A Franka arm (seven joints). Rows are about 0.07 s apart.
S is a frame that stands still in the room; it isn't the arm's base.
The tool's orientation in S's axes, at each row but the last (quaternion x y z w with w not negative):
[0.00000 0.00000 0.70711 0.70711]
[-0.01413 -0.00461 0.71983 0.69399]
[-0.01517 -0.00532 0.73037 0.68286]
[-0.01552 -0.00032 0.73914 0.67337]
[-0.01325 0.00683 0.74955 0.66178]
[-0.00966 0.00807 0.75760 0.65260]
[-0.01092 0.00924 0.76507 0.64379]
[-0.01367 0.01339 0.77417 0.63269]
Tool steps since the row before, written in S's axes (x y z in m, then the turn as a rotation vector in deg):
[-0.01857 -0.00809 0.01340 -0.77 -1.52 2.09]
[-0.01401 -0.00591 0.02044 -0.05 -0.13 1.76]
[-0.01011 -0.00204 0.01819 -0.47 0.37 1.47]
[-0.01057 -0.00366 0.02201 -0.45 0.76 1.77]
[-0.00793 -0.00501 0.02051 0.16 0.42 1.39]
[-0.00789 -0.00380 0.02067 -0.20 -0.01 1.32]
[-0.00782 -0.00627 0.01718 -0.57 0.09 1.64]
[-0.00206 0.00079 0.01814 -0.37 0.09 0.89]
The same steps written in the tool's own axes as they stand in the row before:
[-0.00809 0.01857 0.01340 -1.52 0.77 2.09]
[-0.00568 0.01368 0.02073 -0.15 0.01 1.76]
[-0.00163 0.00970 0.01845 0.38 0.40 1.49]
[-0.00316 0.01039 0.02217 0.76 0.34 1.80]
[-0.00458 0.00834 0.02045 0.36 -0.22 1.40]
[-0.00311 0.00836 0.02060 -0.01 0.20 1.32]
[-0.00533 0.00878 0.01703 0.14 0.55 1.64]
[0.00049 0.00192 0.01817 0.13 0.35 0.89]

